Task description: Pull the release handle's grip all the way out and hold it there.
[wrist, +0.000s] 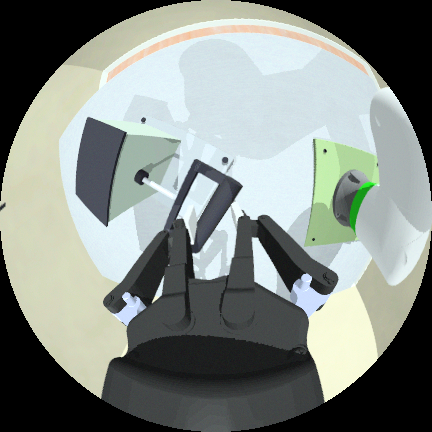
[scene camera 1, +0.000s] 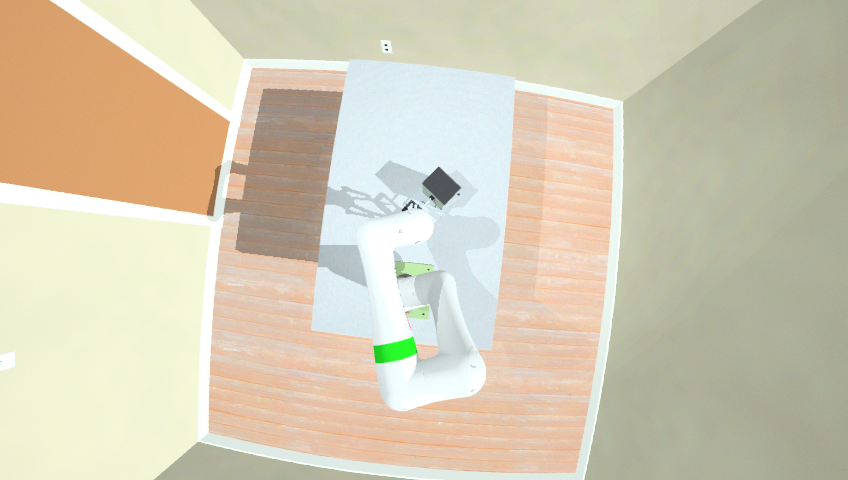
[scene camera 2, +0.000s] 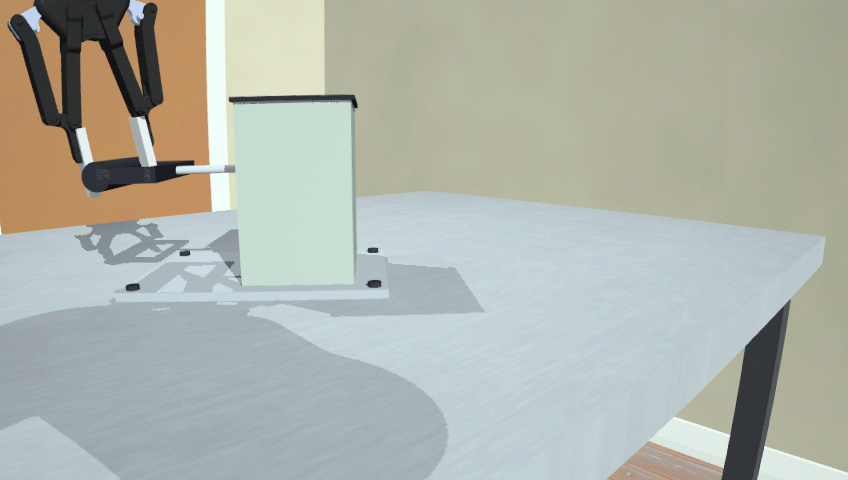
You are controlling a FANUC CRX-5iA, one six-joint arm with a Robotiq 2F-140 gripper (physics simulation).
I see my gripper (scene camera 2: 124, 188) and a bolted base plate (wrist: 191, 147).
My gripper is seen too in the wrist view (wrist: 212, 210).
